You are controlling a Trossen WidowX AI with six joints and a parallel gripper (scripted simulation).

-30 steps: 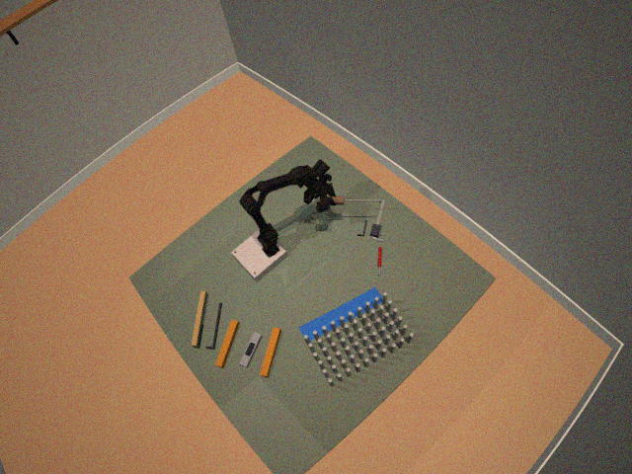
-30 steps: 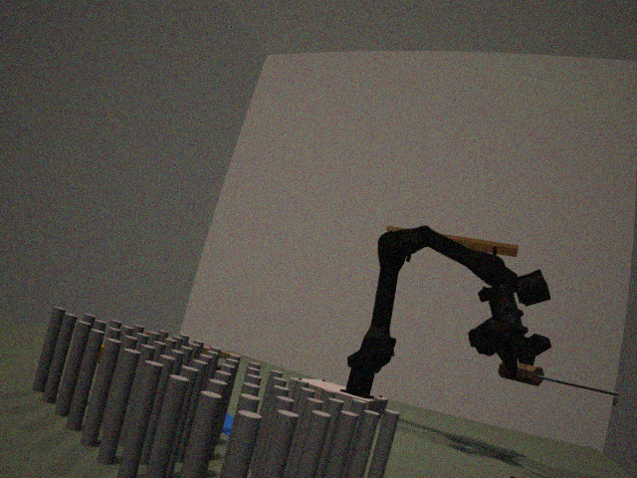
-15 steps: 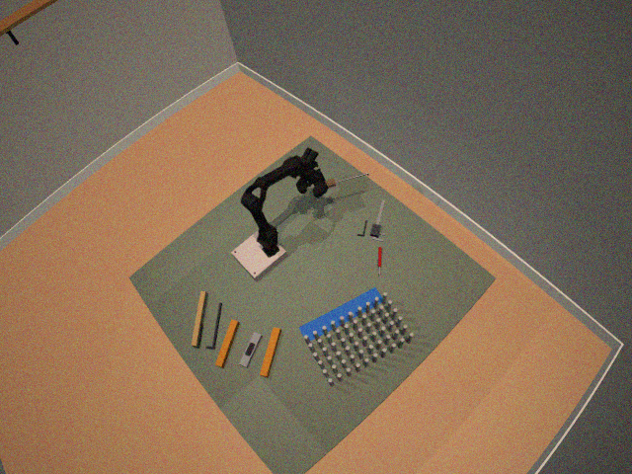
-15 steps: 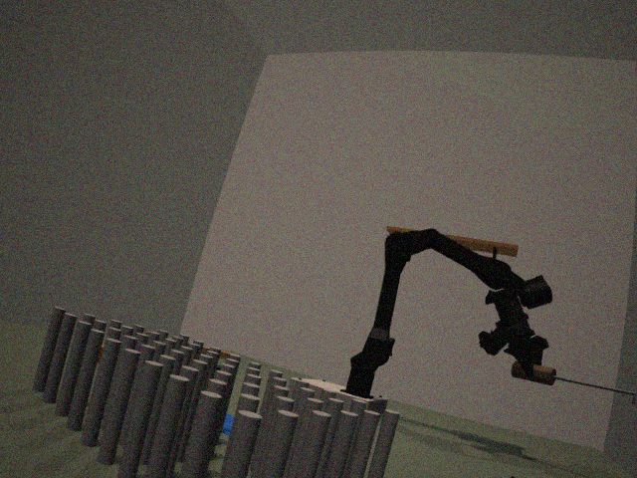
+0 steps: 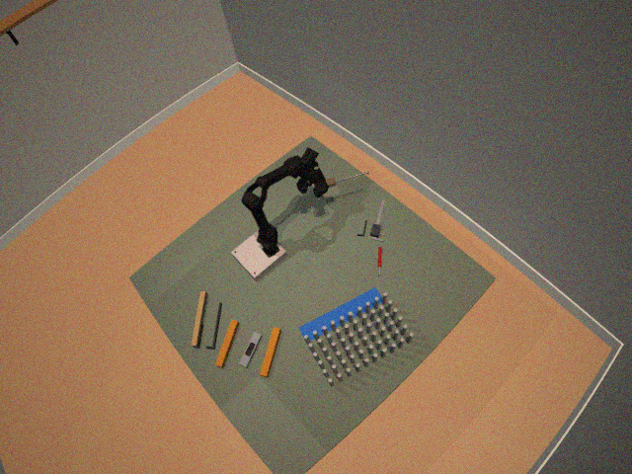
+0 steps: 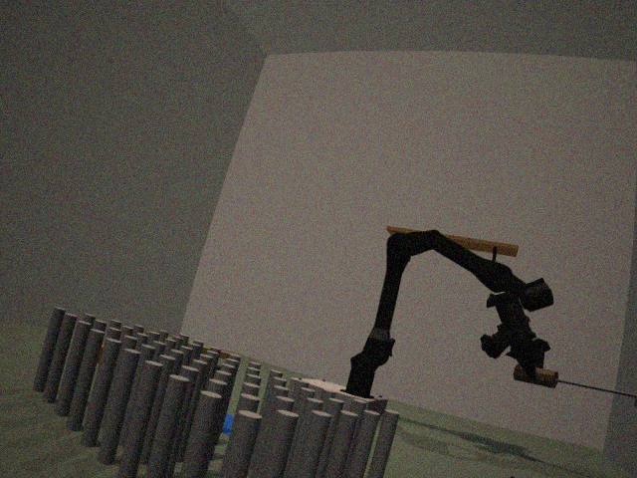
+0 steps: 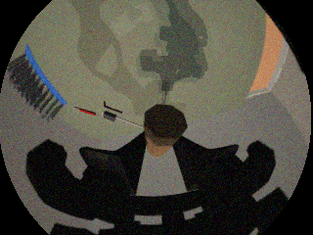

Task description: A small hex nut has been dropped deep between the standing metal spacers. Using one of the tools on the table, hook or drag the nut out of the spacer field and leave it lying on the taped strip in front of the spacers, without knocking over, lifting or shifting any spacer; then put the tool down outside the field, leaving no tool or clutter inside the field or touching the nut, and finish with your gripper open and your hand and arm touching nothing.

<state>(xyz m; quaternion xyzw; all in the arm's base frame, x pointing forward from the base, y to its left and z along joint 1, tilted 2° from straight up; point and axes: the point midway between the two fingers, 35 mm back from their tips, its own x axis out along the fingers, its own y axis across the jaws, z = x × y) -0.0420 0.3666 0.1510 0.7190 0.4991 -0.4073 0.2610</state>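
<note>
Now: the hook tool 40 mm ahead of my gripper tip and 90 mm to the left of it. From my gripper tip the other things lie so: blue taped strip: 490 mm ahead, 320 mm to the right, 170 mm below; then red-handled screwdriver: 420 mm ahead, 40 mm to the right, 160 mm below; then grey block: 370 mm ahead, 730 mm to the right, 150 mm below.
</note>
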